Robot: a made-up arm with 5 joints.
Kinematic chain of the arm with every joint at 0, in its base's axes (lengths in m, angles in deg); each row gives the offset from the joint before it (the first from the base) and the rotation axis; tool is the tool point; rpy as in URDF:
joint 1: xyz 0.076 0 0.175 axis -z
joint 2: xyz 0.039 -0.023 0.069 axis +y
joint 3: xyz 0.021 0 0.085 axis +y
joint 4: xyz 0.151 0 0.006 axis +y
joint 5: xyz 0.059 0.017 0 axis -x
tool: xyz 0 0 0 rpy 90 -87.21 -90
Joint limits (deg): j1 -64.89..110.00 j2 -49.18..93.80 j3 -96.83..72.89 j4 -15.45..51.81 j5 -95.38..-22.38
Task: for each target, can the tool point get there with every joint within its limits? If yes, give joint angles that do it. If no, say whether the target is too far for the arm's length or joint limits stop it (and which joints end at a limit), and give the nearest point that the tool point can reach.
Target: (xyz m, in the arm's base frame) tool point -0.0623 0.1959 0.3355
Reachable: no: joint limits stop it (at a limit: joint 2, joint 3, joint 4) | nearest point -0.0371 0.1603 0.4137 | short by 0.090 m
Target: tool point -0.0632 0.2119 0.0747
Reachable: no: joint limits stop it (at a limit: joint 2) | nearest point 0.0353 0.0620 0.1427 | short by 0.192 m
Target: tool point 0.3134 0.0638 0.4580
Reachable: yes | joints -16.44 32.29 -77.20 -1.16 -37.60
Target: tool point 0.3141 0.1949 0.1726
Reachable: yes | joints -40.42 73.92 -62.01 45.03 -73.88
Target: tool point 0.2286 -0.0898 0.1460
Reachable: yes | joints 28.55 6.98 51.08 10.26 -49.15
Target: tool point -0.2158 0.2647 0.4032
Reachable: no: too far | nearest point -0.0693 0.1318 0.4137 | short by 0.198 m
